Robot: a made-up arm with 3 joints. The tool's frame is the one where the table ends. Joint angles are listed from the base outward.
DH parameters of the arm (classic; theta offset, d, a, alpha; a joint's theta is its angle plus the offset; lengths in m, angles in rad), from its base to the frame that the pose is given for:
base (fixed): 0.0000 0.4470 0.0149 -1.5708
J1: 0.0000 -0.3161 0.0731 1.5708
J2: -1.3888 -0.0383 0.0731 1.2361
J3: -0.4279 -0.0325 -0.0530 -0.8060
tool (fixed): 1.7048 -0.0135 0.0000 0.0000
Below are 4 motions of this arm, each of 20 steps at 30 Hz.
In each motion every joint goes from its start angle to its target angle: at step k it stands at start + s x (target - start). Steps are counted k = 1, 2, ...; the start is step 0. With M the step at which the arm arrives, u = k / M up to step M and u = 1 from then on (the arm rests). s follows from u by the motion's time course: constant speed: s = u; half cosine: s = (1 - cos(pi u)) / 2; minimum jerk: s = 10 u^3 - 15 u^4 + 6 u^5.
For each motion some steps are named. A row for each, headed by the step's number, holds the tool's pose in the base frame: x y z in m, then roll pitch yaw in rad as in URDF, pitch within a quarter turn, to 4 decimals.
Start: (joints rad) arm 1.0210 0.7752 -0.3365
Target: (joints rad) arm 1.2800 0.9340 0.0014
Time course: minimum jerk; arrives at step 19
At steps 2, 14, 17, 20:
2: 0.0589 -0.2919 0.3283 1.2561 0.5494 0.6190
14: 0.0146 -0.2863 0.3284 1.3693 0.4346 0.9018
17: 0.0092 -0.2859 0.3292 1.3823 0.4146 0.9307
20: 0.0087 -0.2859 0.3292 1.3834 0.4127 0.9333

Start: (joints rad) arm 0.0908 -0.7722 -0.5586
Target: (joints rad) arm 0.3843 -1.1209 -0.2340
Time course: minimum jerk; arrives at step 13
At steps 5, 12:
5: 0.1020 -0.3735 0.4123 0.6560 -0.2029 -1.1390
12: 0.0793 -0.3696 0.3903 0.2371 -0.2308 -1.1719

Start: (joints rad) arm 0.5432 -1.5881 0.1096
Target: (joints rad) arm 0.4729 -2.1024 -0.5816
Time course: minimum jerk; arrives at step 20
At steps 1, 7, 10, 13, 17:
1: 0.0434 -0.3607 0.3771 -0.3072 -0.3347 -1.2823
7: 0.0425 -0.3617 0.3881 -0.1427 -0.4383 -1.5021
10: 0.0390 -0.3613 0.4010 0.0806 -0.5260 -1.7750
13: 0.0332 -0.3583 0.4139 0.3367 -0.5719 -2.0688
17: 0.0275 -0.3537 0.4235 0.5504 -0.5738 -2.3045

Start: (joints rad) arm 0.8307 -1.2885 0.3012
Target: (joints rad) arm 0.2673 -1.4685 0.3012
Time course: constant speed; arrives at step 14
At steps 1, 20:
1: 0.0270 -0.3592 0.3569 -0.6027 0.0115 -0.9173
20: 0.0635 -0.3585 0.3768 -0.1975 -0.3366 -1.1342

